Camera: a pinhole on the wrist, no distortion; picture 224 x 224 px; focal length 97.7 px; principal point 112.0 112.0 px. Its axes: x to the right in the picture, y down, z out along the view. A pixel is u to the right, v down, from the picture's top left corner.
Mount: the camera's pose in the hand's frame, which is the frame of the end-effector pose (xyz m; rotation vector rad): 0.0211 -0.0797 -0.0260 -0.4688 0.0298 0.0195
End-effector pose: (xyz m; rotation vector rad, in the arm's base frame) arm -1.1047 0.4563 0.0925 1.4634 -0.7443 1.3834
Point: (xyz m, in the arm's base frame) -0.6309 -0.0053 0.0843
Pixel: 101.6 20.3
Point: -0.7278 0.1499 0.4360
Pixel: 185.3 41.7
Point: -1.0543 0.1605 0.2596
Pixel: 134.8 113.6
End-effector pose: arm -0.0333 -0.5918 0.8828 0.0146 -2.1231 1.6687
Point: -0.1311 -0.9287 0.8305
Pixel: 99.0 81.4
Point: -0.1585 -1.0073 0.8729
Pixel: 104.2 65.1
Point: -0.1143 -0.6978 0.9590
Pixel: 148.4 64.2
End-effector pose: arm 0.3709 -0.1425 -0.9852 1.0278 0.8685 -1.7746
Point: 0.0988 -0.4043 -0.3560
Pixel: 13.3 24.2
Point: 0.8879 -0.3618 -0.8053
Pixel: outside the picture
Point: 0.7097 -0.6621 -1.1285
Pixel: 145.2 179.1
